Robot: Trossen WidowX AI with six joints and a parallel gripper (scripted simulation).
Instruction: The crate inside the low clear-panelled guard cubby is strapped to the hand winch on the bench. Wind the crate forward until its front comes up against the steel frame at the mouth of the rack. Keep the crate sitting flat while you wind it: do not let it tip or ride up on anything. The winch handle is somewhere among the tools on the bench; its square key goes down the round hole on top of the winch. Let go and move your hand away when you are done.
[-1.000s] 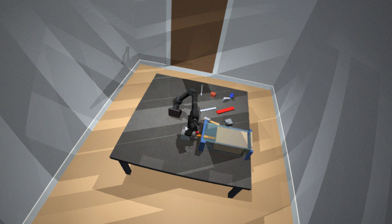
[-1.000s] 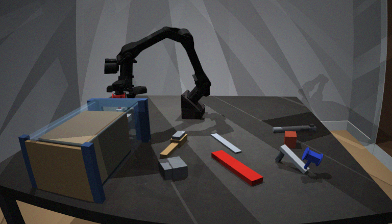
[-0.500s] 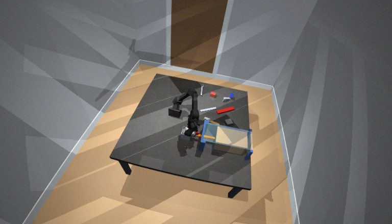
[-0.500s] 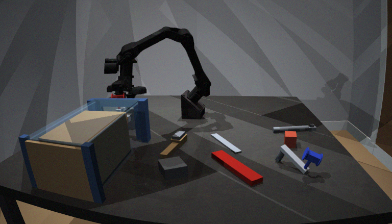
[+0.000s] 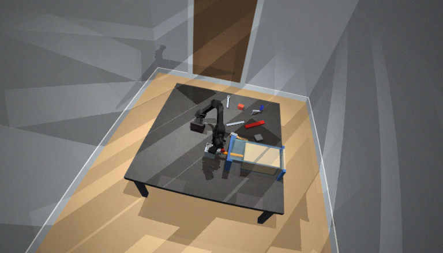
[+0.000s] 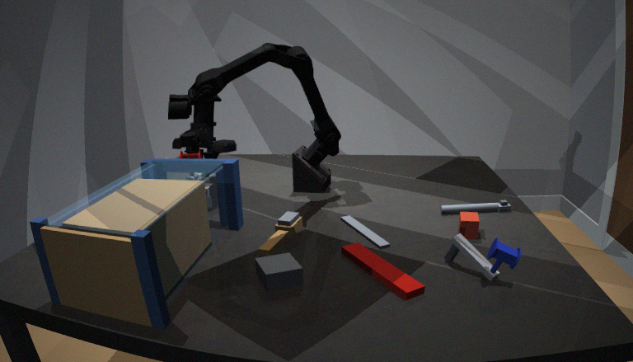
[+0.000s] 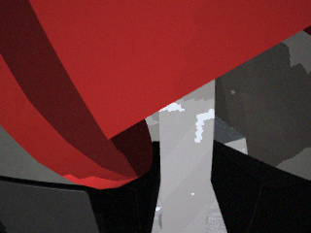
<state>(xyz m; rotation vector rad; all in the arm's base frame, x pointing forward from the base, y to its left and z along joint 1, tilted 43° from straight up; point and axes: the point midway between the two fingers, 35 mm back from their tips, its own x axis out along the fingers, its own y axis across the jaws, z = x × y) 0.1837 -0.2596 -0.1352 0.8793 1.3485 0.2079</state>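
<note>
Right now the red spool-shaped grip is 50 mm ahead of my gripper tip, 50 mm above it and 20 mm to the right of it. The rest, counted from my gripper tip: grey winch: 60 mm below, 60 mm behind, 10 mm to the left; then clear-panelled cubby: 350 mm ahead, 30 mm to the right, 30 mm above; then wooden-handled tool: 230 mm to the left, 200 mm ahead, 70 mm below.
</note>
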